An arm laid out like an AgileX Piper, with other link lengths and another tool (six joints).
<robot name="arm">
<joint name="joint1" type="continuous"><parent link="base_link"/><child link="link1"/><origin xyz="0 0 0.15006" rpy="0 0 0"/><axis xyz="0 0 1"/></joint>
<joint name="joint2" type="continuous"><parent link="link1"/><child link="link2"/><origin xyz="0 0 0" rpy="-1.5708 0 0"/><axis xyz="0 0 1"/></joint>
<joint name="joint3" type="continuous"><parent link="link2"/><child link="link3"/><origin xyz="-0.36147 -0.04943 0" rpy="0 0 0"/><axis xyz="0 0 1"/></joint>
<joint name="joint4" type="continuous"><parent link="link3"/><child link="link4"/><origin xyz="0.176 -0.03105 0" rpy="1.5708 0 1.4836"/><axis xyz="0 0 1"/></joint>
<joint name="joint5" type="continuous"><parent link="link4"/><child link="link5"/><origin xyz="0 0 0" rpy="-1.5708 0 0"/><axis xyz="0 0 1"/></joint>
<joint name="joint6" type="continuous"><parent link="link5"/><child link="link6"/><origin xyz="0 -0.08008 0" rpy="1.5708 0 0"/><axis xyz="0 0 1"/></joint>
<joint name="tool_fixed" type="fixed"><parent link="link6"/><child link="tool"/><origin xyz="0.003 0.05 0.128" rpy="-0.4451 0 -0.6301"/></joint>
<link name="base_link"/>
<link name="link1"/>
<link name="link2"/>
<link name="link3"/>
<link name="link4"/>
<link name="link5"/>
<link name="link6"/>
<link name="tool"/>
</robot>
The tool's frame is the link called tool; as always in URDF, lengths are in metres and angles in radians. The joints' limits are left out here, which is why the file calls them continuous.
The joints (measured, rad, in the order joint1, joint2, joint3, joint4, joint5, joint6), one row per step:
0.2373 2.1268 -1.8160 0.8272 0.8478 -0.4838
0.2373 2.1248 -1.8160 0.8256 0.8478 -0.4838
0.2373 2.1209 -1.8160 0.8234 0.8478 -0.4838
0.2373 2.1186 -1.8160 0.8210 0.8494 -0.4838
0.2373 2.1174 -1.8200 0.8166 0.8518 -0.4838
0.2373 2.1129 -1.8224 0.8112 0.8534 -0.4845
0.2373 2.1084 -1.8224 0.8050 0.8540 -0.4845
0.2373 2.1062 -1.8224 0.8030 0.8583 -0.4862
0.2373 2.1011 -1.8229 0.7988 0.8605 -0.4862
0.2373 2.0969 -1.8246 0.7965 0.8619 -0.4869
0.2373 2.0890 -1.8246 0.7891 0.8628 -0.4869
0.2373 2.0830 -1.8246 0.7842 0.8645 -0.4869
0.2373 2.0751 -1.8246 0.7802 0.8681 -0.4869
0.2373 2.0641 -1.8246 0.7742 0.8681 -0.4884
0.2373 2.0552 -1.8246 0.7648 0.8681 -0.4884
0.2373 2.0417 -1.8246 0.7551 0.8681 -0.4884
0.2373 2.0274 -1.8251 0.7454 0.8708 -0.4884
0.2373 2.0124 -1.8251 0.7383 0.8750 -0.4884
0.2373 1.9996 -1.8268 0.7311 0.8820 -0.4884
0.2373 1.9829 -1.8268 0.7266 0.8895 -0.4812
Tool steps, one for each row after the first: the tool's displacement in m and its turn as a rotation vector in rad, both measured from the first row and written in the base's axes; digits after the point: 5 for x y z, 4 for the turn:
-0.00031 -0.00022 0.00077 -0.0010 -0.0023 0.0004
-0.00090 -0.00055 0.00240 -0.0022 -0.0066 0.0008
-0.00159 -0.00079 0.00313 -0.0040 -0.0083 0.0025
-0.00178 -0.00102 0.00406 -0.0069 -0.0127 0.0051
-0.00254 -0.00155 0.00607 -0.0108 -0.0199 0.0078
-0.00339 -0.00227 0.00737 -0.0156 -0.0253 0.0095
-0.00467 -0.00239 0.00792 -0.0177 -0.0260 0.0141
-0.00586 -0.00288 0.00987 -0.0205 -0.0309 0.0164
-0.00661 -0.00316 0.01199 -0.0217 -0.0366 0.0182
-0.00806 -0.00414 0.01476 -0.0270 -0.0453 0.0202
-0.00937 -0.00478 0.01691 -0.0303 -0.0511 0.0222
-0.01137 -0.00536 0.02003 -0.0325 -0.0571 0.0254
-0.01324 -0.00639 0.02449 -0.0364 -0.0702 0.0272
-0.01473 -0.00769 0.02744 -0.0434 -0.0809 0.0286
-0.01703 -0.00922 0.03257 -0.0498 -0.0962 0.0298
-0.01998 -0.01071 0.03804 -0.0560 -0.1109 0.0328
-0.02349 -0.01196 0.04394 -0.0597 -0.1241 0.0362
-0.02701 -0.01303 0.04900 -0.0640 -0.1348 0.0415
-0.03141 -0.01399 0.05598 -0.0622 -0.1420 0.0420

